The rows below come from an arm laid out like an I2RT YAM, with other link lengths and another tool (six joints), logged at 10 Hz.
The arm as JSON. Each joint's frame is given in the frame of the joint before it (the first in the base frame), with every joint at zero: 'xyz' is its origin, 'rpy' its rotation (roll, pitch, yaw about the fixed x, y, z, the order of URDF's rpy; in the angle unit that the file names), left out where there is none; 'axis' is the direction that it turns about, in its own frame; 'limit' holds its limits. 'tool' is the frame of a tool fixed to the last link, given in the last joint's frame.
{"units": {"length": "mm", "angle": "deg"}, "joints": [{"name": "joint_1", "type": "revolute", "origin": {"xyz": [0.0, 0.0, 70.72], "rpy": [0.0, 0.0, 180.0]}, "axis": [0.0, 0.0, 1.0], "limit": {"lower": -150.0, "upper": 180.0}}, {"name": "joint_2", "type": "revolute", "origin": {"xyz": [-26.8, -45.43, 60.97], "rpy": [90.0, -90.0, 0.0]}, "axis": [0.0, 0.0, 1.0], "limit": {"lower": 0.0, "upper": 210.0}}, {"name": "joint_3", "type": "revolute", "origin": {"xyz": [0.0, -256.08, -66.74], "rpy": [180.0, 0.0, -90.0]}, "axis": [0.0, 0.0, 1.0], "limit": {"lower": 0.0, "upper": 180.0}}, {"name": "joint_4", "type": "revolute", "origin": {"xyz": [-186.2, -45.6, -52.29], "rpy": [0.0, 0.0, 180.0]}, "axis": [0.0, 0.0, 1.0], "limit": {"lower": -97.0, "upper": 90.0}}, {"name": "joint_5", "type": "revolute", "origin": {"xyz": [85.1, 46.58, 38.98], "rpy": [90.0, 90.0, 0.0]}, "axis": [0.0, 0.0, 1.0], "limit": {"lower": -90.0, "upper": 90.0}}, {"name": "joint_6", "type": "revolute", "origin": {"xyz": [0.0, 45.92, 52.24], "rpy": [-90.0, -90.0, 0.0]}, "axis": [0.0, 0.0, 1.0], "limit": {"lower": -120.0, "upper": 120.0}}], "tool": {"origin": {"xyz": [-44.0, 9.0, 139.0], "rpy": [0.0, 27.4, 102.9]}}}
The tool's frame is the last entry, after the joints.
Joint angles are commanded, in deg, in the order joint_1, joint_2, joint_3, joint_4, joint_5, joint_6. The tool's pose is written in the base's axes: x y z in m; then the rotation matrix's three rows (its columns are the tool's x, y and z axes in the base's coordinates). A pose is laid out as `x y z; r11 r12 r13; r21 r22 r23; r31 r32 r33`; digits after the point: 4 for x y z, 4 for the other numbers.
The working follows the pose.
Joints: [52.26 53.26 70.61 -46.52 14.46 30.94]
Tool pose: 0.2275 0.1818 0.3411; -0.5505 0.6531 0.5200; 0.4896 -0.2519 0.8348; 0.6762 0.7141 -0.1811
Where each joint sits with the arm in this pose, in the base's axes (m; each line is computed from the numbers above, not from the rounded line before):
joint_1: 0.0000 0.0000 0.0707
joint_2: -0.0195 0.0490 0.1317
joint_3: -0.0605 -0.1130 0.3369
joint_4: -0.0014 0.0488 0.4360
joint_5: 0.0888 0.1017 0.4351
joint_6: 0.1061 0.1052 0.3679
the tool: 0.2275 0.1818 0.3411

